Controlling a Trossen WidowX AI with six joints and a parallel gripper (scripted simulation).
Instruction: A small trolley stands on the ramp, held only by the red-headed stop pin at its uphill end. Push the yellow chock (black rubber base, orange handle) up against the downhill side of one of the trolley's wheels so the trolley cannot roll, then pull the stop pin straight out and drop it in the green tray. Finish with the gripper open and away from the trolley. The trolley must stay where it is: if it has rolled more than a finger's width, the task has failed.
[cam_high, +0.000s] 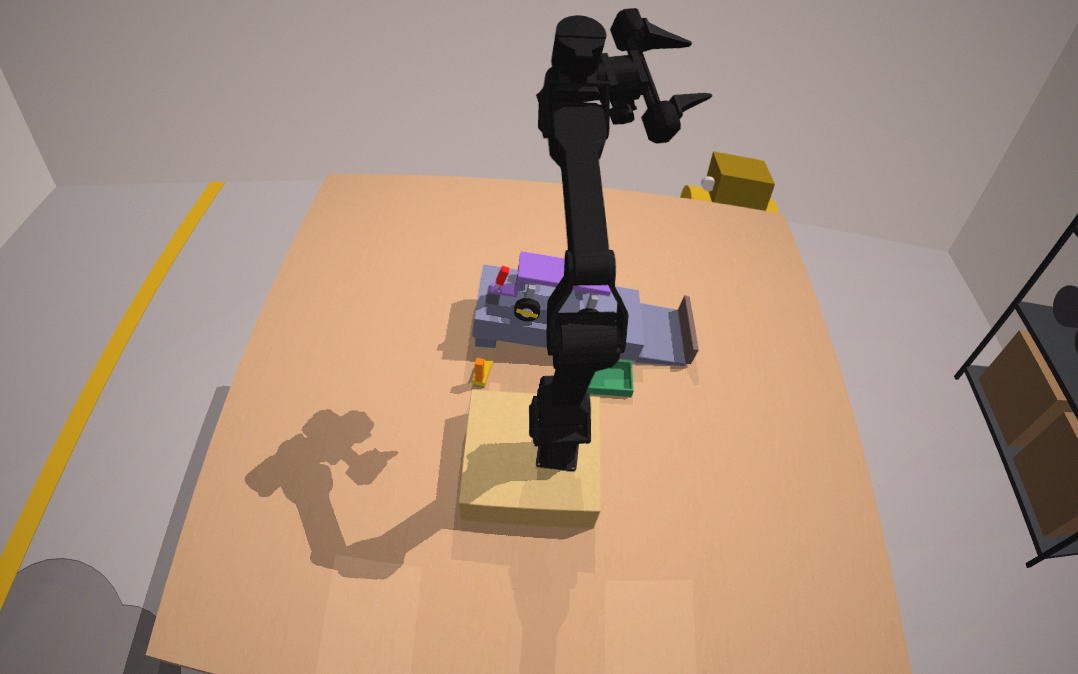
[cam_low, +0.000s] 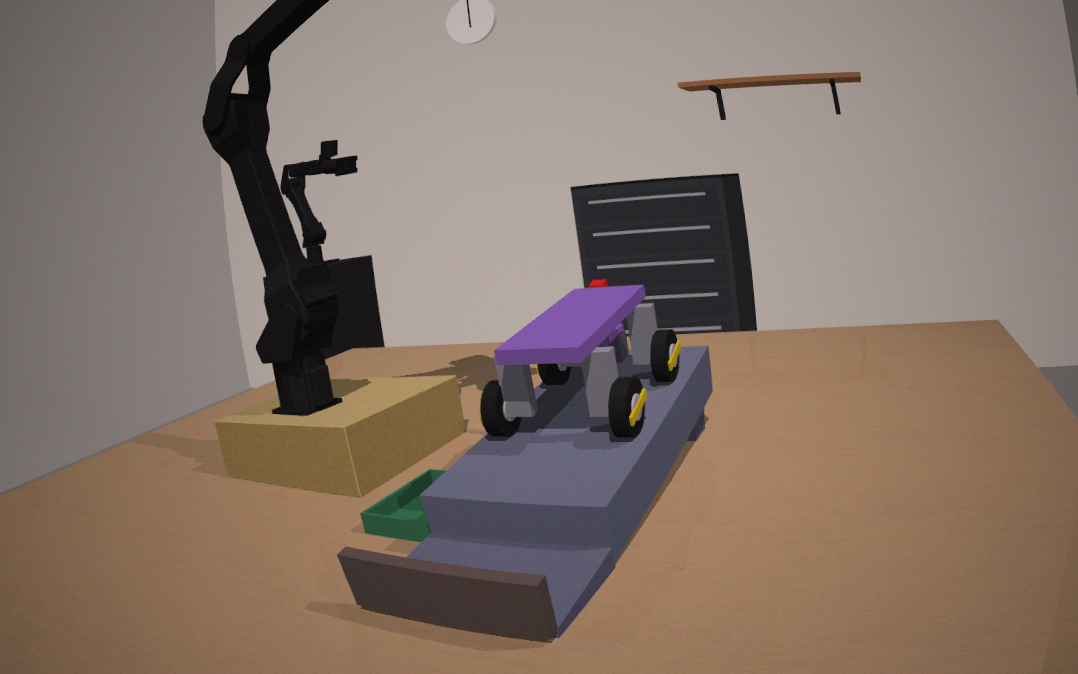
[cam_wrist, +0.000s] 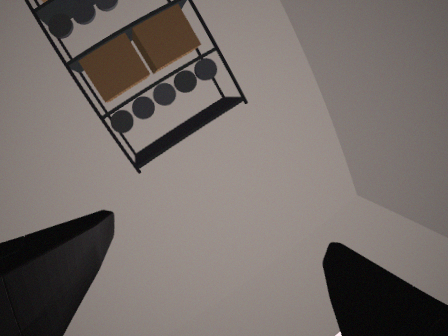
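Now: the yellow chock 6 cm behind my gripper tip, 27 cm to the left of it and 62 cm below it. Also, from my gripper tip: red-headed stop pin 5 cm ahead, 26 cm to the left, 51 cm below; then grey ramp 8 cm ahead, 14 cm to the left, 59 cm below; then trolley 8 cm ahead, 15 cm to the left, 53 cm below.
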